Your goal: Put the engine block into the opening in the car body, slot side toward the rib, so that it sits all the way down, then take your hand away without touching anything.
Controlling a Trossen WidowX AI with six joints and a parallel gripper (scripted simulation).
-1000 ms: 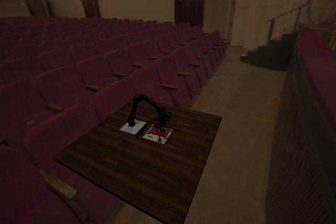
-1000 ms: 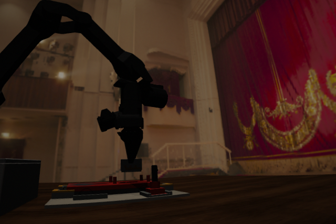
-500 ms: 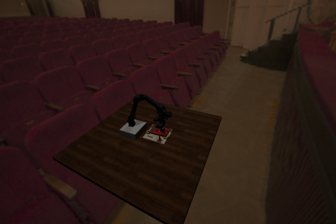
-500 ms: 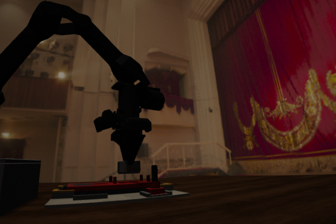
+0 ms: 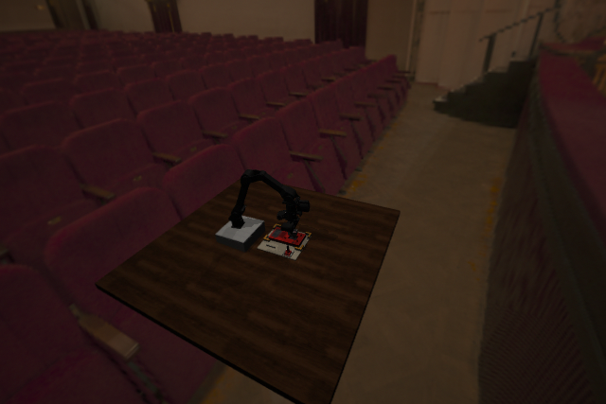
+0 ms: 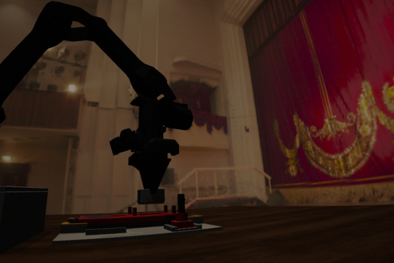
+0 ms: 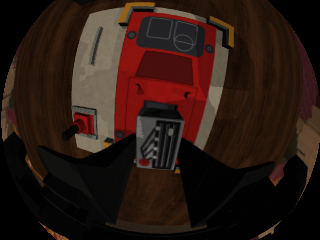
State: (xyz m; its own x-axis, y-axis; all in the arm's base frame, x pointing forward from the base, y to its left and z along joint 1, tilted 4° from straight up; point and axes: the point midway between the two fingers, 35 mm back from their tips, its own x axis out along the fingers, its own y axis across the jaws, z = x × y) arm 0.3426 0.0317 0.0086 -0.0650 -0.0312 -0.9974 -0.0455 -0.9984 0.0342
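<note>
Right now the engine block is 10 mm below my gripper tip. Also, from my gripper tip: baseplate (50 mm below, 30 mm behind, 10 mm to the right).
</note>
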